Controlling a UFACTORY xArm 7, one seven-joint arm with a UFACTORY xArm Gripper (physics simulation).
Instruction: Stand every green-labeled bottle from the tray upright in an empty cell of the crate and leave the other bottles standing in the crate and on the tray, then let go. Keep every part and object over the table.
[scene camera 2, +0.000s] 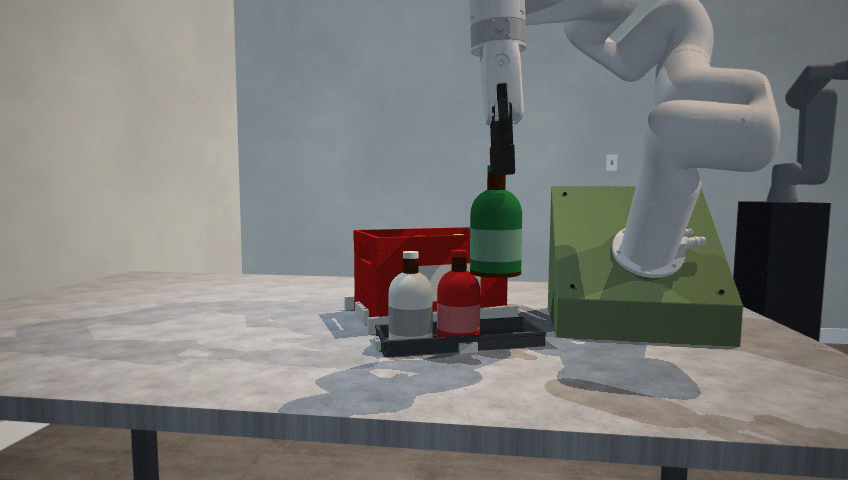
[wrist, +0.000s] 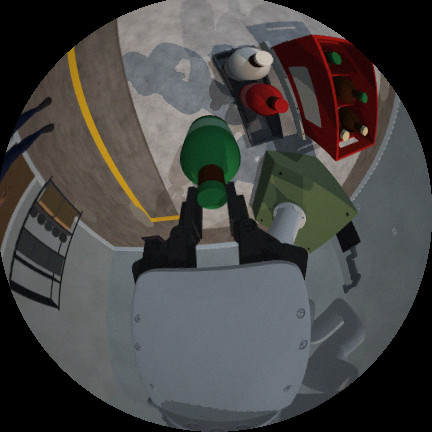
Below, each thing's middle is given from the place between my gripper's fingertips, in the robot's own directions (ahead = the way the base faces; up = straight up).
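Labels:
There's a red bottle (scene camera 2: 458, 293) here, and I can see that my gripper is 200 mm above it, 50 mm short of it and 130 mm to the left of it. The white bottle (scene camera 2: 410, 311) is 200 mm below my hand, 100 mm to the right of it and 130 mm ahead of it.

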